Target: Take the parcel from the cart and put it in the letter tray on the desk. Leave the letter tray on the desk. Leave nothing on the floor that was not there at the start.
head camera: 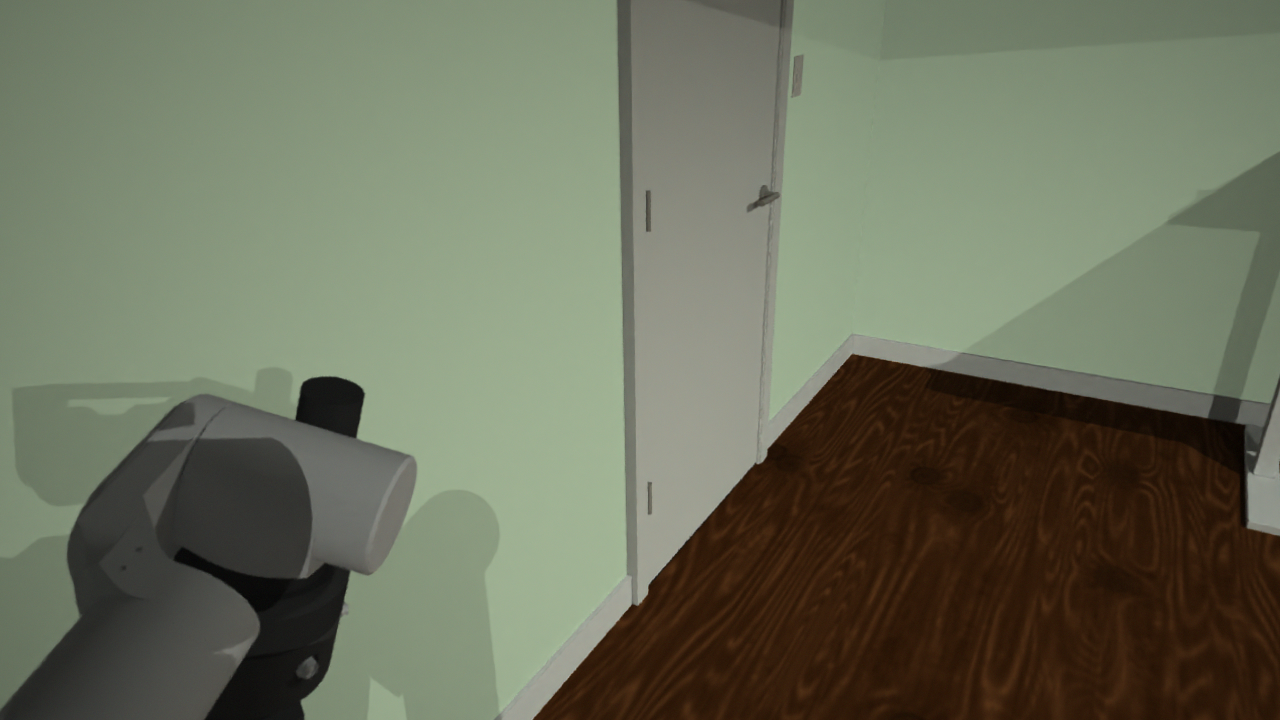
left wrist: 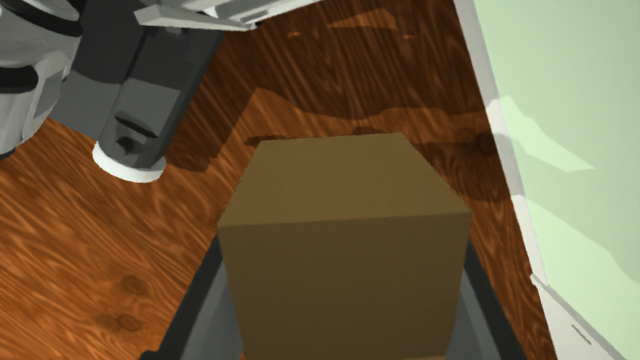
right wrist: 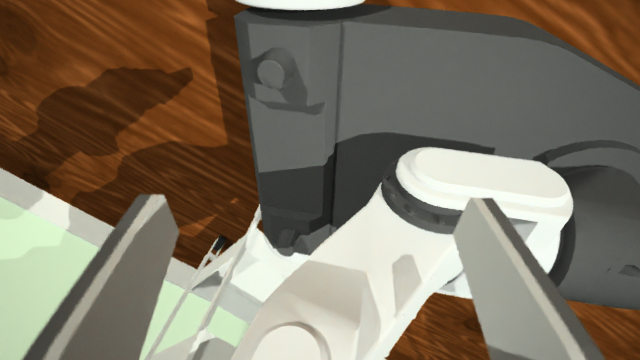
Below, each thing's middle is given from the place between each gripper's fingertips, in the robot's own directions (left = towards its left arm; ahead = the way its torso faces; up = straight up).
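Labels:
Brown cardboard parcel (left wrist: 347, 240): 47 cm above my right hand, 39 cm ahead of it, 52 cm to the left of it.
For my left hand, the brown cardboard parcel is 1 cm higher than the hand.

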